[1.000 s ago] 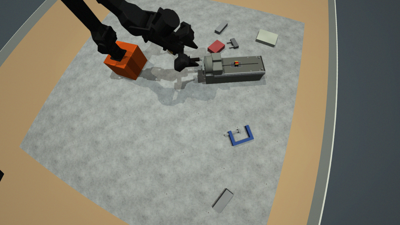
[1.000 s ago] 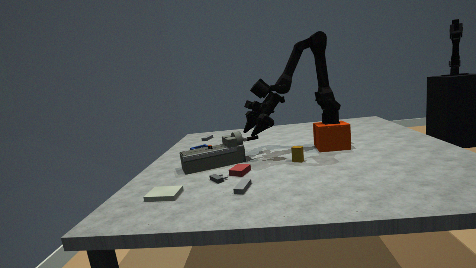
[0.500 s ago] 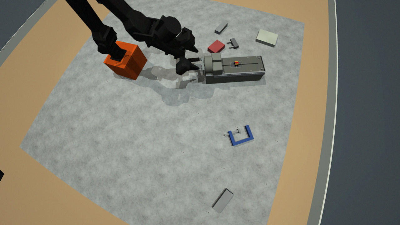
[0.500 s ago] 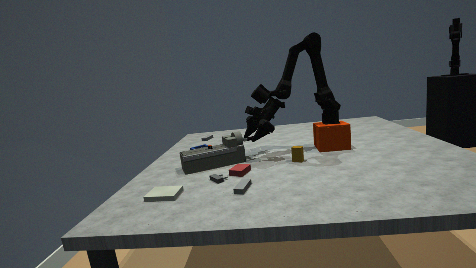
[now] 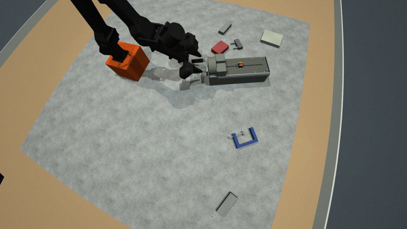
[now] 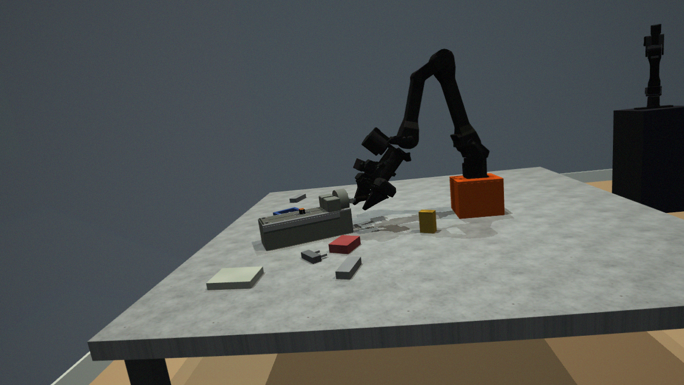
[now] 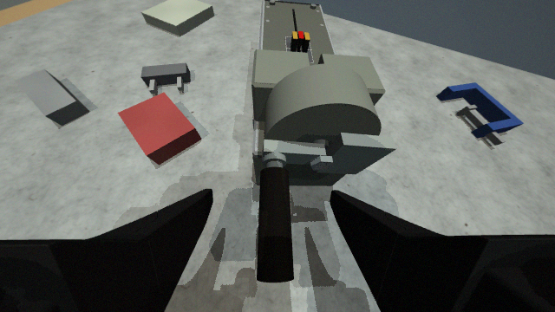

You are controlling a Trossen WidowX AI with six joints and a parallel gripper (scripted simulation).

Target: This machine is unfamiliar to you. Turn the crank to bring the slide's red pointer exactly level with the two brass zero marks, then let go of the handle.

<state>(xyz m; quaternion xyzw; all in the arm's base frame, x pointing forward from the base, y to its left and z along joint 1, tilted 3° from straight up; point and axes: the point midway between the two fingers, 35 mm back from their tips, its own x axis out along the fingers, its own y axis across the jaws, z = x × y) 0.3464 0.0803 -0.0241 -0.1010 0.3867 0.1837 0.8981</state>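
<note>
Right now my gripper tip is 20 mm past the black crank handle, 10 mm to the left of it and 20 mm below it. From my gripper tip the other things lie so: red pointer: 160 mm ahead, 40 mm to the left, 10 mm above; then yellow block: 190 mm behind, 80 mm to the left, 40 mm below; then red block: 30 mm ahead, 160 mm to the left, 60 mm below.
</note>
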